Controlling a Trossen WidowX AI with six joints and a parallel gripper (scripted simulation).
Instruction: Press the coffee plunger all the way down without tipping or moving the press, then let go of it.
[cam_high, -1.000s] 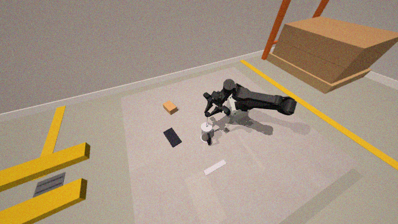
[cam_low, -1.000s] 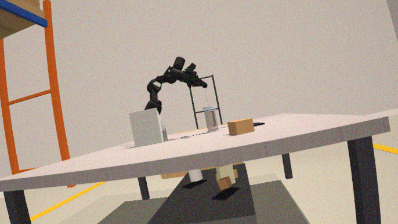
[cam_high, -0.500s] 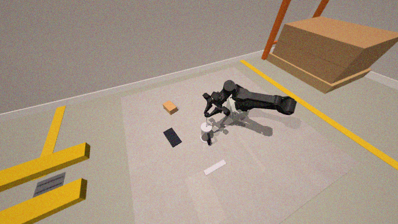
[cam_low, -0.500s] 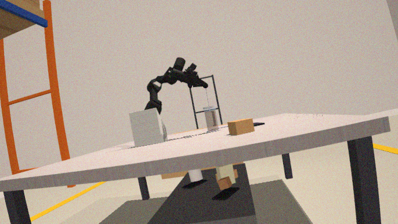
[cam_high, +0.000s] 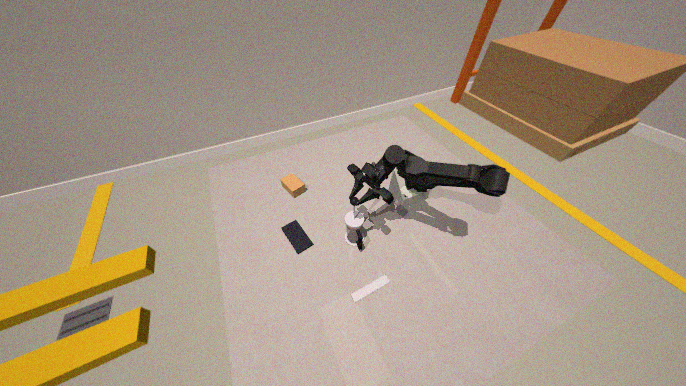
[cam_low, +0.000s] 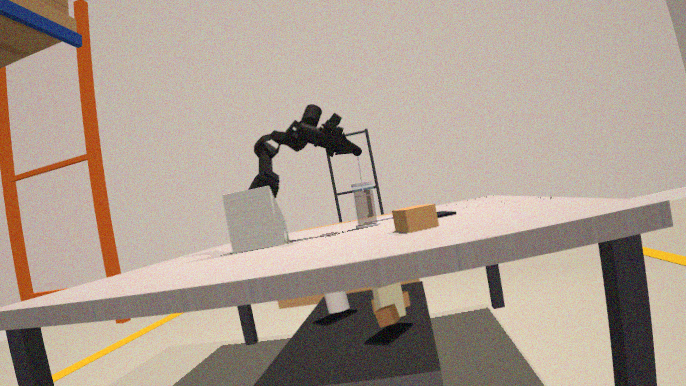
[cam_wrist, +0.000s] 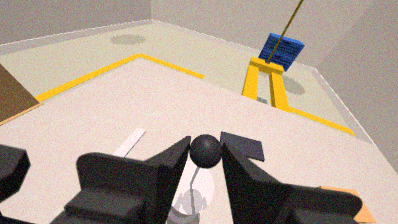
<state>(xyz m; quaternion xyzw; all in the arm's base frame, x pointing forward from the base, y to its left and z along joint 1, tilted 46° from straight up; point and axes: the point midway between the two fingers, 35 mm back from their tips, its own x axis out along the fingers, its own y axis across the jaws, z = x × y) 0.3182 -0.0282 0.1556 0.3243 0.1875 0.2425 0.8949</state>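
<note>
The coffee press lies 13 cm below my gripper tip, 1 cm to the left of it and 1 cm behind it. Also, from my gripper tip: white strip (25 cm below, 21 cm to the left, 2 cm ahead).
</note>
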